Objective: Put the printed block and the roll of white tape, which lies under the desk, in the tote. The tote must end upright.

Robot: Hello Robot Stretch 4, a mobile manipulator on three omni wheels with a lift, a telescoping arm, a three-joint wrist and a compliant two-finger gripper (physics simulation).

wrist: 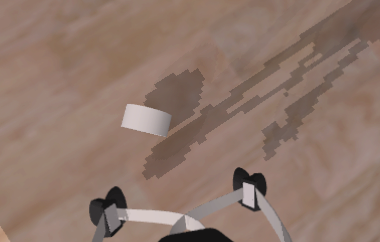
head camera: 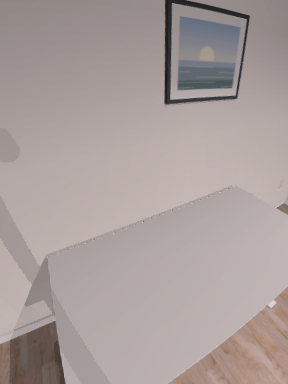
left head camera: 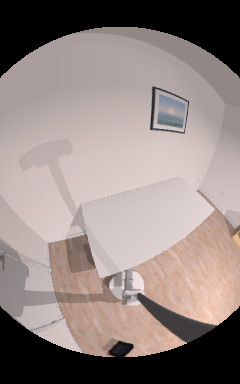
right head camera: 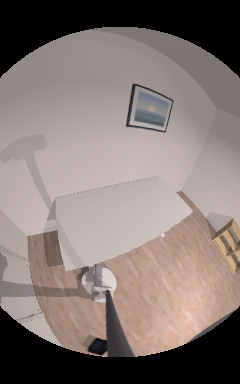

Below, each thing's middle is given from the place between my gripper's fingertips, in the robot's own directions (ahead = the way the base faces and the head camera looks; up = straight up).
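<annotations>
Roll of white tape (wrist: 136, 117): my hand 80 mm to the right of it, 30 mm past it.
</annotations>
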